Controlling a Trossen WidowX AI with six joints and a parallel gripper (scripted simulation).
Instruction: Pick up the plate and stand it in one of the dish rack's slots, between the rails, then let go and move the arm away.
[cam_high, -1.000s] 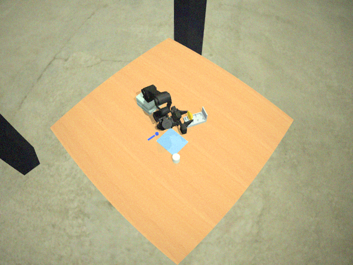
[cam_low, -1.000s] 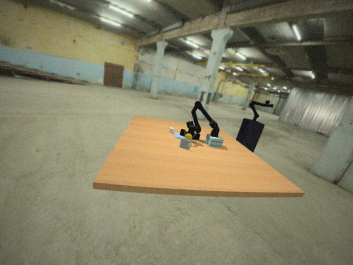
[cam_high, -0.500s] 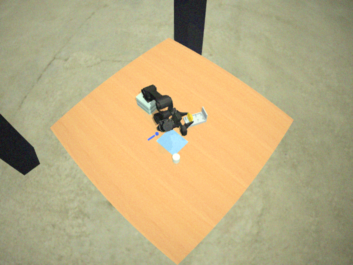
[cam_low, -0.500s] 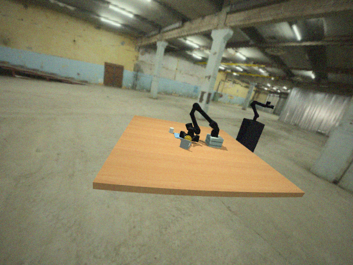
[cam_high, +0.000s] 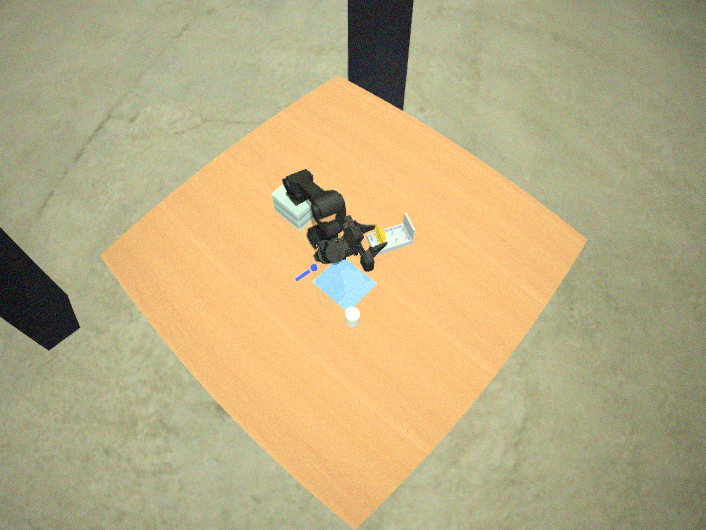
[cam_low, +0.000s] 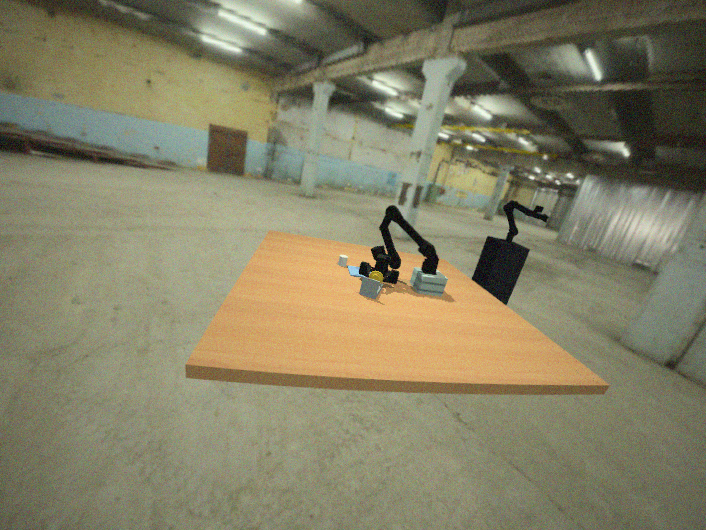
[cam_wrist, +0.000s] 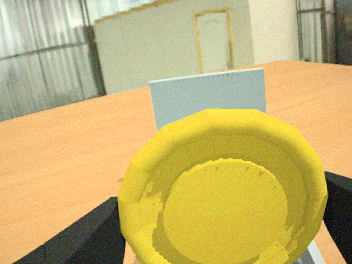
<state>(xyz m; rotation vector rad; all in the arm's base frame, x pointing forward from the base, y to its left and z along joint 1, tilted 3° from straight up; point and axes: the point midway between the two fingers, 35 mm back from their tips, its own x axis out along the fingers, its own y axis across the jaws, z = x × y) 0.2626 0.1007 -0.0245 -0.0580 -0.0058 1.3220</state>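
My gripper tip is now 1 cm to the left of the yellow plate. From my gripper tip the other things lie so: grey dish rack 1 cm ahead, 3 cm to the left, 3 cm below; blue spoon 6 cm behind, 25 cm to the right, 5 cm below; white cup 16 cm ahead, 24 cm to the right, 3 cm below.
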